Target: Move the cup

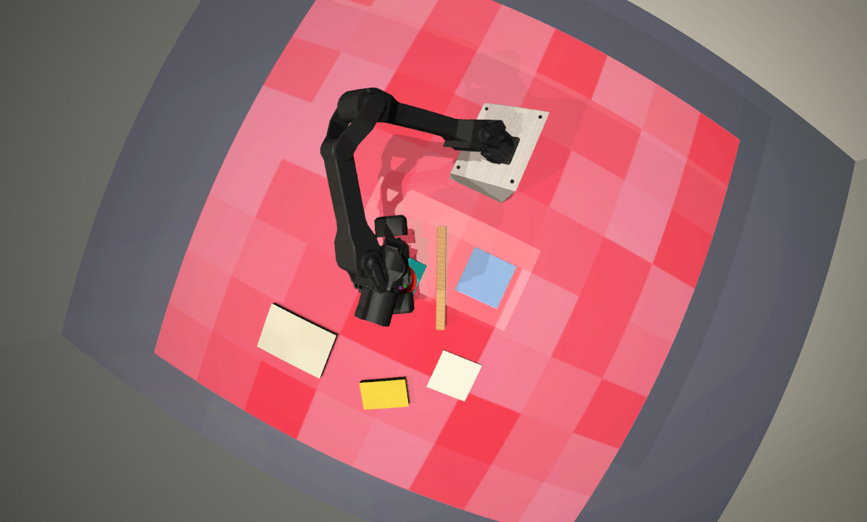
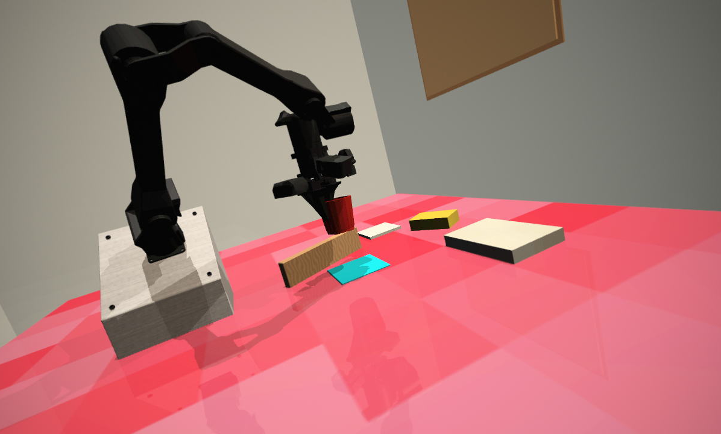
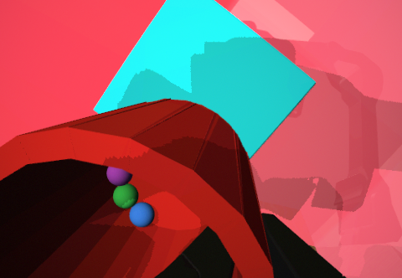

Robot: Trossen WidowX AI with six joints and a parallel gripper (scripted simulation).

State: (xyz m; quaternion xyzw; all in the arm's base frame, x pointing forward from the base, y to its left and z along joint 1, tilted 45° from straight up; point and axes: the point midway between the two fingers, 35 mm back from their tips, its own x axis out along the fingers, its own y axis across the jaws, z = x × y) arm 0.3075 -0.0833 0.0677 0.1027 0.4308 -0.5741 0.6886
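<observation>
The green marble lies 3 cm to the left of my gripper tip, 3 cm ahead of it and 2 cm below it. Also, from my gripper tip: dark red cup (3 cm ahead, 1 cm to the left); then blue marble (3 cm to the left, 2 cm below, 2 cm ahead); then purple marble (4 cm ahead, 2 cm to the left, 2 cm below).
</observation>
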